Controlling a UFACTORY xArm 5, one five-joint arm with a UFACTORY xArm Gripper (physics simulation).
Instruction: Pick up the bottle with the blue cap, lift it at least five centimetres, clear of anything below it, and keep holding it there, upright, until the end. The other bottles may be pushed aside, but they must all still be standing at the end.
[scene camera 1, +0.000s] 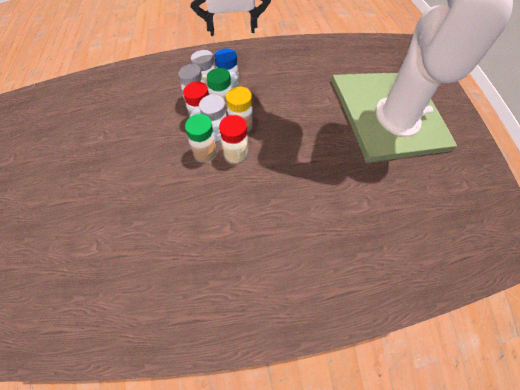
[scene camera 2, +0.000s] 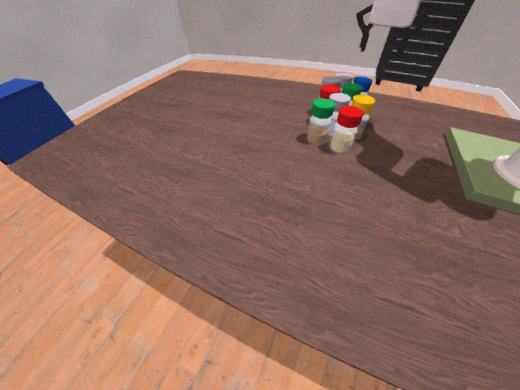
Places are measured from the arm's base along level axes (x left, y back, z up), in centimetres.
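Where they show: gripper, fingertip midpoint: (scene camera 1: 232, 31) (scene camera 2: 379, 53); arm's base, link origin: (scene camera 1: 398, 117).
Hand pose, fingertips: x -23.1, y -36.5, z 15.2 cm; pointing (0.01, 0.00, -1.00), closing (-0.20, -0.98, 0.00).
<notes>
Things, the pixels of their top centre, and the offset from my fingertips.
- bottle with the blue cap, top centre: (scene camera 1: 225, 55) (scene camera 2: 363, 79) dx -0.7, dy -1.9, dz -7.3 cm
- grey-capped bottle, top centre: (scene camera 1: 201, 56) (scene camera 2: 344, 75) dx -2.2, dy -7.6, dz -7.3 cm
- dark green-capped bottle, top centre: (scene camera 1: 218, 75) (scene camera 2: 352, 86) dx +6.2, dy -5.2, dz -7.3 cm
- yellow cap, top centre: (scene camera 1: 238, 95) (scene camera 2: 364, 99) dx +14.0, dy -2.4, dz -7.3 cm
- bright green cap, top centre: (scene camera 1: 198, 124) (scene camera 2: 324, 103) dx +19.2, dy -12.2, dz -7.3 cm
The bottle with the blue cap (scene camera 1: 226, 59) (scene camera 2: 362, 84) stands upright at the back right of a tight cluster of bottles. A grey-capped bottle (scene camera 1: 202, 60) (scene camera 2: 343, 79) is on its left and a dark green-capped bottle (scene camera 1: 219, 80) (scene camera 2: 352, 91) is in front of it. These two and the cap colours in front hide most of its body. My gripper (scene camera 1: 233, 33) (scene camera 2: 382, 49) is open and empty, fingers pointing down. It hangs in the air above and apart from the cluster, near the table's back edge in the scene camera 1 view.
Other upright bottles have a yellow cap (scene camera 1: 239, 99) (scene camera 2: 363, 104), red caps (scene camera 1: 233, 129) (scene camera 2: 350, 116), grey caps and a bright green cap (scene camera 1: 199, 127) (scene camera 2: 323, 108). The arm's base stands on a green board (scene camera 1: 362, 135) (scene camera 2: 462, 165) at the right. A black slatted object (scene camera 2: 430, 55) stands behind the table.
</notes>
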